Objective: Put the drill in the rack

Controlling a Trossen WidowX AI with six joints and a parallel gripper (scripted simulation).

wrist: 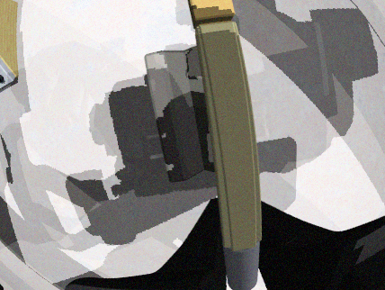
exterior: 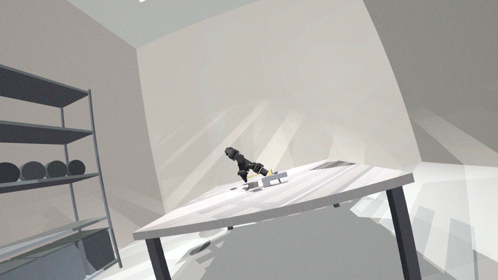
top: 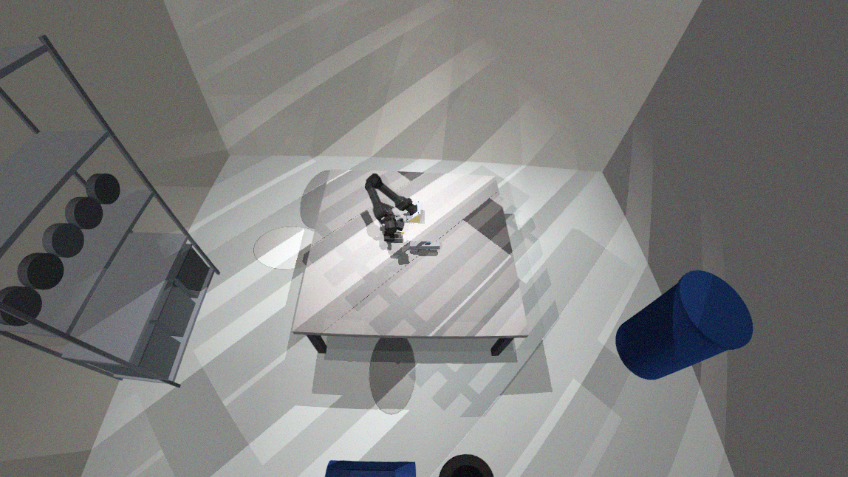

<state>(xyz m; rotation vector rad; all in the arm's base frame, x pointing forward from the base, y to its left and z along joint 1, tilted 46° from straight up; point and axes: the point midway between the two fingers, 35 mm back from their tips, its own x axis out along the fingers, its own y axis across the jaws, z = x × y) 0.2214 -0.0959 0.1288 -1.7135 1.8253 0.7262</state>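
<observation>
The drill is 40 mm to the left of my gripper tip and 30 mm above it. From my gripper tip the other things lie so: rack (50 mm to the left, 30 mm below, 10 mm behind); grey housing (210 mm to the left, 70 mm ahead, 10 mm below).
</observation>
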